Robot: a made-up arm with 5 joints. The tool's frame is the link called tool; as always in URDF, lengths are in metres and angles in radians. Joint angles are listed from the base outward.
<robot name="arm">
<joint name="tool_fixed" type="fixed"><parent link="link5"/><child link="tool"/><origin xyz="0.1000 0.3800 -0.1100" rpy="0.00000 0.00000 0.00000"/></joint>
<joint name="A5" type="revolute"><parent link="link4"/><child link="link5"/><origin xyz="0.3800 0.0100 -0.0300" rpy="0.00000 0.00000 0.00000"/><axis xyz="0 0 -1"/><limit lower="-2.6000" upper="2.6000"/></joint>
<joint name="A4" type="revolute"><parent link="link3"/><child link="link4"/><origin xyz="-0.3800 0.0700 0.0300" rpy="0.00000 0.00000 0.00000"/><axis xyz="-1 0 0"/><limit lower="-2.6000" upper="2.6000"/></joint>
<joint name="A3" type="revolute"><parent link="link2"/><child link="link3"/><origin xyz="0.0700 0.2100 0.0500" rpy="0.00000 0.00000 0.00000"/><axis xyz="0 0 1"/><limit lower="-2.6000" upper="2.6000"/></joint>
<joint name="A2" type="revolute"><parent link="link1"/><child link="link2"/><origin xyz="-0.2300 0.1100 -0.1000" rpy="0.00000 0.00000 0.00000"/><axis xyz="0 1 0"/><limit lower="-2.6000" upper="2.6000"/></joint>
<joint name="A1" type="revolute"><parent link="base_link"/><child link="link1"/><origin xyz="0.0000 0.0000 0.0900" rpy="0.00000 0.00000 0.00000"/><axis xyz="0 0 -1"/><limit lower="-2.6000" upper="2.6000"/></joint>
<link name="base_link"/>
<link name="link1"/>
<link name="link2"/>
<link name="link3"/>
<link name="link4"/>
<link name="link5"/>
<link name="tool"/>
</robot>
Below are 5 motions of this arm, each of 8 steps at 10 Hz.
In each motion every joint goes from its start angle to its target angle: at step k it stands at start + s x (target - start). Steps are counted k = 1, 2, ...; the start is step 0. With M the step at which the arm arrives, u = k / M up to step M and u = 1 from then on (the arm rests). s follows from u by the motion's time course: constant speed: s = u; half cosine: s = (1 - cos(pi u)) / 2; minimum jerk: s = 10 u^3 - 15 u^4 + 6 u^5.
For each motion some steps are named. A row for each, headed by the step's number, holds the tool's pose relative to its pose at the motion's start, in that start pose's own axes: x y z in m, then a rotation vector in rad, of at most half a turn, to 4 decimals.
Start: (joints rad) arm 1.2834 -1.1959 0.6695 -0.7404 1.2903
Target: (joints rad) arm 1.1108 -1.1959 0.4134 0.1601 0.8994
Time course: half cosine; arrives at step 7
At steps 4, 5, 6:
4: -0.0107 -0.0119 0.0489 -0.0878 -0.4715 0.1529
5: -0.0048 -0.0226 0.0543 -0.1509 -0.6136 0.1850
6: 0.0030 -0.0323 0.0559 -0.2046 -0.7066 0.2019

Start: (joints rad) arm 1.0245 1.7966 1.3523 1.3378 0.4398
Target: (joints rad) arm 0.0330 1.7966 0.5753 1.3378 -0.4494
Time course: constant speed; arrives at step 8
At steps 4, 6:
4: -0.4907 -0.0447 -0.1622 -0.3231 0.5365 0.7515
6: -0.6886 -0.1706 -0.1487 -0.4703 0.8459 1.0782

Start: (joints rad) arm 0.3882 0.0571 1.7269 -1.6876 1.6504
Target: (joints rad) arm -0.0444 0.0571 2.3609 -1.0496 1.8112
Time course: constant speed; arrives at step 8
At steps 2, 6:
2: 0.0601 -0.0817 -0.1007 -0.2494 -0.1829 -0.0558
6: 0.1561 -0.2708 -0.2182 -0.7325 -0.5527 -0.0310

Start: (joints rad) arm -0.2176 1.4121 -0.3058 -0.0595 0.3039
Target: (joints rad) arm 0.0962 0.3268 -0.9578 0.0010 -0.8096
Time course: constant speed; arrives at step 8
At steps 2, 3, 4, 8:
2: -0.0317 0.0279 0.1507 0.1932 -0.2031 0.1037
3: -0.0510 0.0288 0.2215 0.2785 -0.3122 0.1447
4: -0.0720 0.0225 0.2875 0.3558 -0.4258 0.1782
8: -0.1643 -0.0496 0.4891 0.5775 -0.9140 0.2318

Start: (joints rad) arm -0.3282 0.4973 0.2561 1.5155 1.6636
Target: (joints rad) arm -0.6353 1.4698 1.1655 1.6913 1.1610
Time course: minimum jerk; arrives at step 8
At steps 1, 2, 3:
1: -0.0111 0.0029 0.0062 0.0181 0.0005 0.0248
2: -0.0723 0.0120 0.0406 0.1165 0.0039 0.1585
3: -0.1922 -0.0024 0.1096 0.3097 0.0130 0.4149

